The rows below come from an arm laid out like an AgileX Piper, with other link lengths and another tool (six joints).
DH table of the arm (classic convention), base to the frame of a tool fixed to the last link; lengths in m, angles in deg. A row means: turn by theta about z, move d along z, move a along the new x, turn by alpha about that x. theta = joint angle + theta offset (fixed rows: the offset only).
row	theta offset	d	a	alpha
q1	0	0.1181	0	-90
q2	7.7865	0	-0.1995	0
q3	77.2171	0	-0.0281	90
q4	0	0.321	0	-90
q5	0	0	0	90
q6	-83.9	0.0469	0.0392	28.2
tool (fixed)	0	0.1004	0	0
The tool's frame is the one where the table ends.
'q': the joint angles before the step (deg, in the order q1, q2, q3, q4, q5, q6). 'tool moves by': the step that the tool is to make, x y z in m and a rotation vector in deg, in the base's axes. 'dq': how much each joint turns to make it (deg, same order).
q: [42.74, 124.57, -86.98, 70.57, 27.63, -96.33]
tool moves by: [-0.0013, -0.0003, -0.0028, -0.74, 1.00, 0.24]
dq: [0.00, 0.00, 0.00, -2.02, 0.69, 2.27]
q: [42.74, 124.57, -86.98, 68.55, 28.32, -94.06]
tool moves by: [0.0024, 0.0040, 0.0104, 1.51, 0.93, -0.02]
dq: [-0.01, 0.00, -1.65, -0.11, 1.32, 1.82]
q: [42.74, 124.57, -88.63, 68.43, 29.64, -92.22]
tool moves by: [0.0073, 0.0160, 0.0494, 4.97, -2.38, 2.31]
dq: [0.00, -0.01, -6.85, -0.10, 3.42, 0.97]
